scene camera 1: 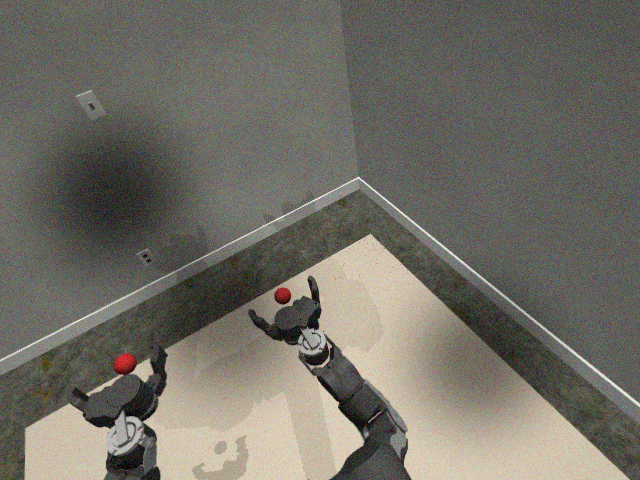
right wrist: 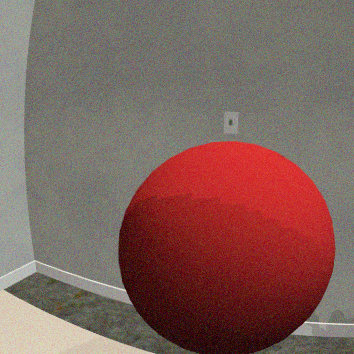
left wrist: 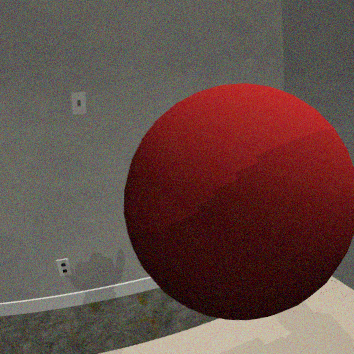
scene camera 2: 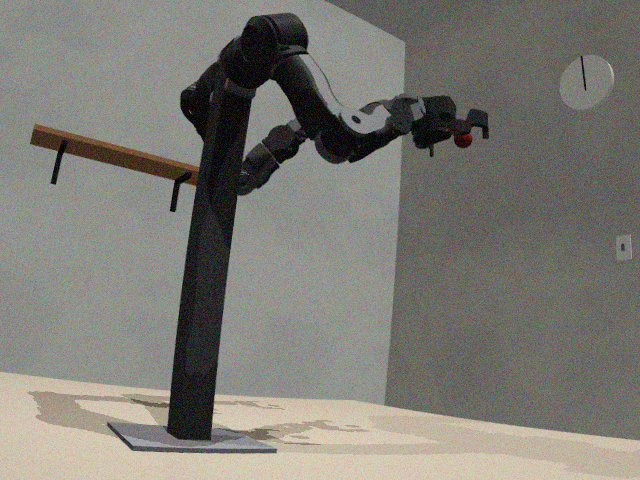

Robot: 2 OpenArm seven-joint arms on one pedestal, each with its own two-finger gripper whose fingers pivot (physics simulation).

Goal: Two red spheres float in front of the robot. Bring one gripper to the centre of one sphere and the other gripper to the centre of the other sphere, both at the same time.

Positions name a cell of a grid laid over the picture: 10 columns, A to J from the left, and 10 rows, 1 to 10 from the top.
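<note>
Red sphere (right wrist: G7). Dark pedestal (scene camera 2: D9). My left gripper (scene camera 1: B8). My right gripper (scene camera 2: H3), also (scene camera 1: E7).
</note>
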